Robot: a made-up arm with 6 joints. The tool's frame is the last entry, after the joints.
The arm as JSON. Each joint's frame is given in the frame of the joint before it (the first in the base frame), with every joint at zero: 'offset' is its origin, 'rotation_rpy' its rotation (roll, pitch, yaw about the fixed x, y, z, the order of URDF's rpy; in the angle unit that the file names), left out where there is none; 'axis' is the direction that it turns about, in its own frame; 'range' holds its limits. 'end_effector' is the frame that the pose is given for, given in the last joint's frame.
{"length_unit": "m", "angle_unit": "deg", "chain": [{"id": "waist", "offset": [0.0, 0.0, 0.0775], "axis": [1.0, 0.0, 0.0], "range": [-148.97, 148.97]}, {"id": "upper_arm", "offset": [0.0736, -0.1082, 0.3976], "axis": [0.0, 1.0, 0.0], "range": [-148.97, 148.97]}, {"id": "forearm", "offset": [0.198, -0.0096, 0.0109], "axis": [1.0, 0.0, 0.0], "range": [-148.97, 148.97]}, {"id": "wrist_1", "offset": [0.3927, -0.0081, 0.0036], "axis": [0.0, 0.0, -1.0], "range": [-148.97, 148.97]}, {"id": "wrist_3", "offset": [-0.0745, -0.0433, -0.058], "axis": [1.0, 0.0, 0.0], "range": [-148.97, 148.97]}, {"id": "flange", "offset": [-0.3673, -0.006, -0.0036], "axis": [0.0, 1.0, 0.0], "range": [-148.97, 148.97]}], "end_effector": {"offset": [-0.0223, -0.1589, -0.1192]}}
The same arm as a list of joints. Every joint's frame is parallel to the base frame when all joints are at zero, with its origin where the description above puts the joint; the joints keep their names.
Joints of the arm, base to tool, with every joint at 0 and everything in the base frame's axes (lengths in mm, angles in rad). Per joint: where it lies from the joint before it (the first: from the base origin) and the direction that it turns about. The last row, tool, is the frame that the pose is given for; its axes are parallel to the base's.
waist: axis +x xyz 0 0 77.5
upper_arm: axis +y xyz 73.6 -108.2 397.6
forearm: axis +x xyz 198 -9.6 10.9
wrist_1: axis -z xyz 392.7 -8.1 3.6
wrist_3: axis +x xyz -74.5 -43.3 -58
flange: axis +y xyz -367.3 -6 -3.6
tool: xyz -22.3 -158.9 -119.2
Joint limits (rad, base to tool): -2.6..2.6 -2.6..2.6 -2.6..2.6 -2.6..2.6 -2.6..2.6 -2.6..2.6

